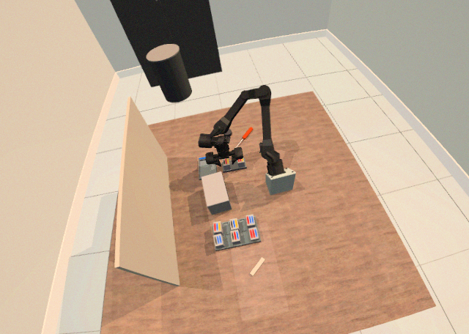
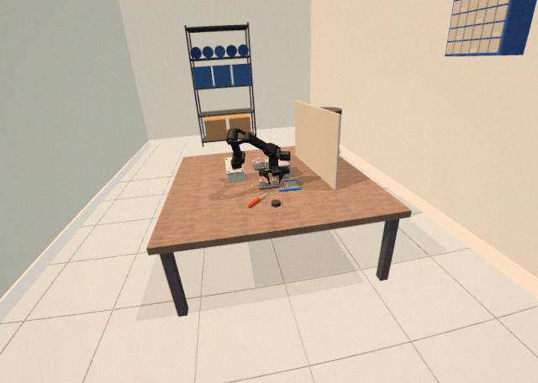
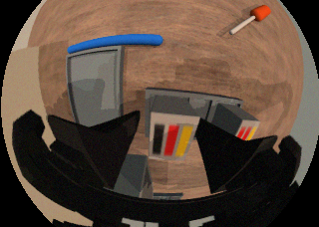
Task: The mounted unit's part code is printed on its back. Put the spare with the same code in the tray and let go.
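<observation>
My gripper tip is 4 cm past the small holder, 1 cm to the right of it and 1 cm above it. Round my gripper tip: grey tray 10 cm ahead, 3 cm to the right, 1 cm below; then black puck 7 cm behind, 23 cm to the right, 1 cm below; then mounted unit 9 cm ahead, 17 cm to the left, 3 cm above.
</observation>
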